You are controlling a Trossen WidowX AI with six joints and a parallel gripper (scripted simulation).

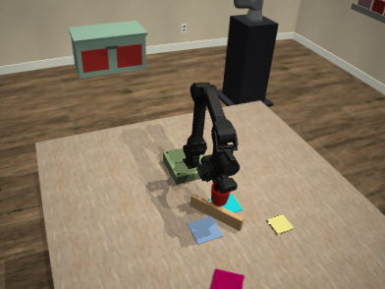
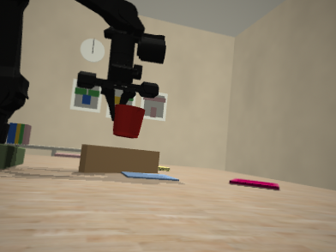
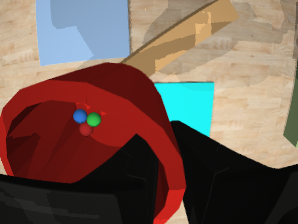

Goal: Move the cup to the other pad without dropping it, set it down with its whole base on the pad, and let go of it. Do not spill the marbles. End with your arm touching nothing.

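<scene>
Now: the red cup 30 mm ahead of my hand and 50 mm below it. From my hand the other things lie so: wooden bar (30 mm ahead, 10 mm to the right, 130 mm below).
</scene>
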